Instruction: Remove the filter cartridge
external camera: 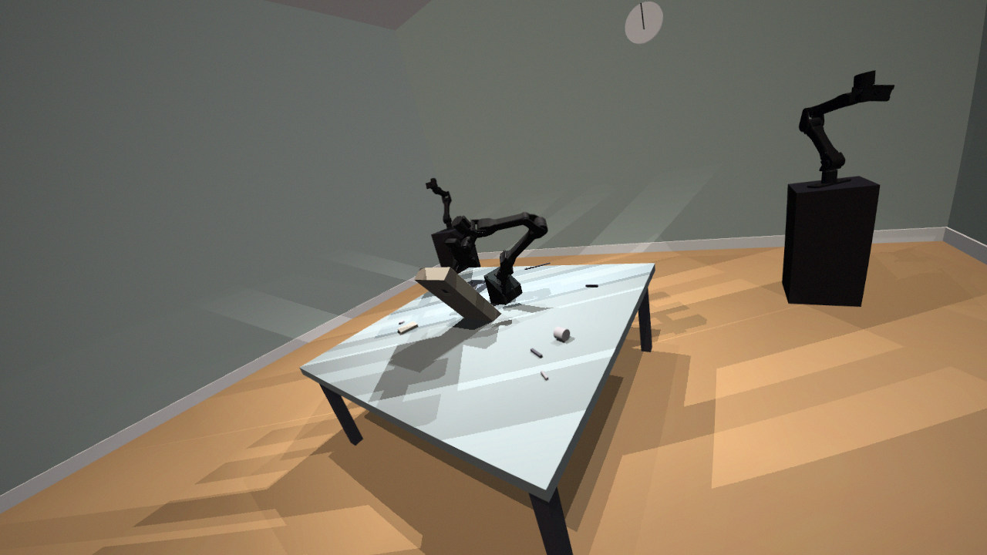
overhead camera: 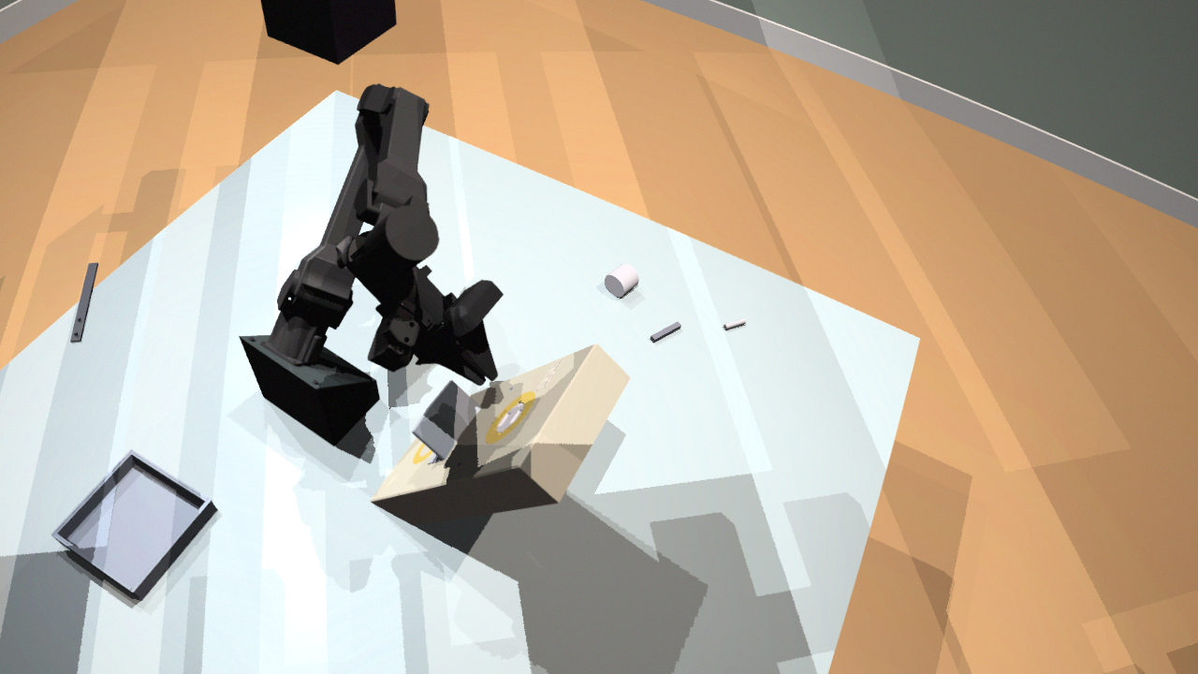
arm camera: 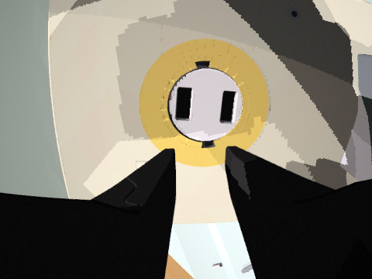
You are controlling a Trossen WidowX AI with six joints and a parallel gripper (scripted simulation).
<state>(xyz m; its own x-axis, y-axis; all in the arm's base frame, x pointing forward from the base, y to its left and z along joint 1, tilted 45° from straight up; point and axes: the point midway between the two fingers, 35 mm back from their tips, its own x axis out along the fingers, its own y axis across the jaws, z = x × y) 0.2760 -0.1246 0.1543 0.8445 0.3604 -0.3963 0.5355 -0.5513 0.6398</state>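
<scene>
Right now the round filter cartridge is 5 cm ahead of my gripper tip, 4 cm below it and 1 cm to the right of it. The rest, counted from my gripper tip: beige service panel 12 cm below, 1 cm to the right; tray 38 cm behind, 31 cm to the right, 27 cm below.
</scene>
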